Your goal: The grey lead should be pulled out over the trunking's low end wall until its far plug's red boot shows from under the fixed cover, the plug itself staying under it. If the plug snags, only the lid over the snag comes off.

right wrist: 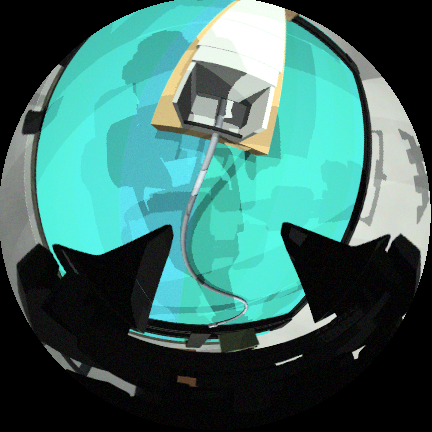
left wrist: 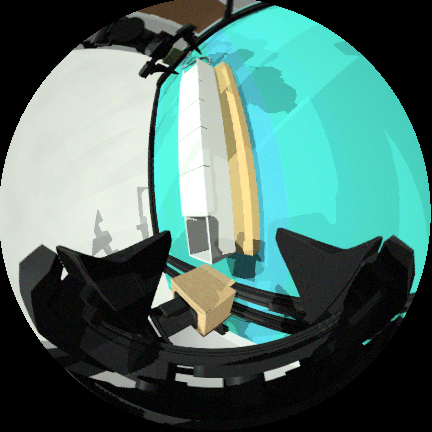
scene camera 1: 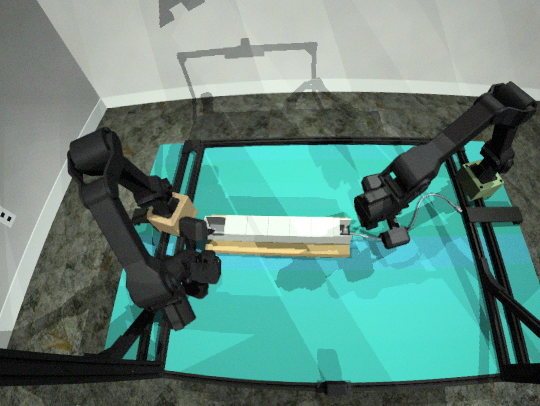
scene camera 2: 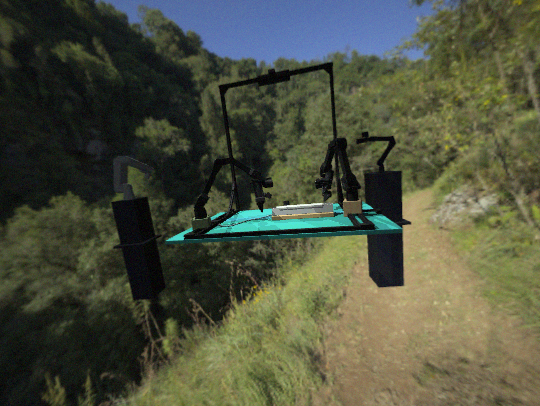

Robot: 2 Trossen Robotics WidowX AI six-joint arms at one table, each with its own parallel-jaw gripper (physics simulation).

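Seen in the pictures: left gripper, fingertip midpoint: [left wrist: 224,235] [scene camera 1: 213,246] [scene camera 2: 323,197]; right gripper, fingertip midpoint: [right wrist: 228,229] [left wrist: 188,63] [scene camera 2: 262,212]; left arm's base, link origin: [left wrist: 185,310] [scene camera 1: 165,206] [scene camera 2: 352,199]; right arm's base, link origin: [left wrist: 166,53] [scene camera 1: 483,173] [scene camera 2: 200,217].
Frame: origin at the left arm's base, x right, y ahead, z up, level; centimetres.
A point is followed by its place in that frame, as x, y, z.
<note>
The white trunking [scene camera 1: 275,240] @(-1.0, 31.7, -5.7) [left wrist: 220,190] @(1.5, 21.6, -4.7) carries a row of white lids [scene camera 1: 280,226] [left wrist: 192,150] [right wrist: 250,30], with open stretches at both ends. The grey lead [scene camera 1: 431,194] @(-29.1, 73.8, -8.9) [right wrist: 184,240] @(-10.7, 61.4, -8.8) leaves its right end in scene camera 1, passes over the low end wall [right wrist: 200,125] @(-7.2, 50.5, -5.4), then curves loosely across the table to the right edge. My right gripper [right wrist: 228,229] @(-12.4, 56.3, -3.9) is open above the lead, which lies free between and below the fingers. My left gripper [left wrist: 224,235] @(7.3, 18.8, 0.9) is open and empty, above the trunking's other end. No red boot or far plug shows; the lids hide the inside.
A wooden base [scene camera 1: 275,248] @(0.8, 32.1, -7.0) [left wrist: 245,175] @(3.7, 23.9, -7.0) [right wrist: 164,112] @(-3.4, 50.3, -7.0) runs along the trunking. A wooden mount block [scene camera 1: 175,220] @(3.1, 4.9, -0.1) [left wrist: 202,285] @(0.2, 5.0, -3.9) stands at the left, a green one [scene camera 1: 477,182] @(-31.9, 85.6, -1.7) [right wrist: 239,341] @(-33.7, 83.6, -4.0) at the right. A black plate [scene camera 1: 495,215] @(-25.5, 93.9, -6.9) lies near the lead's free end.
</note>
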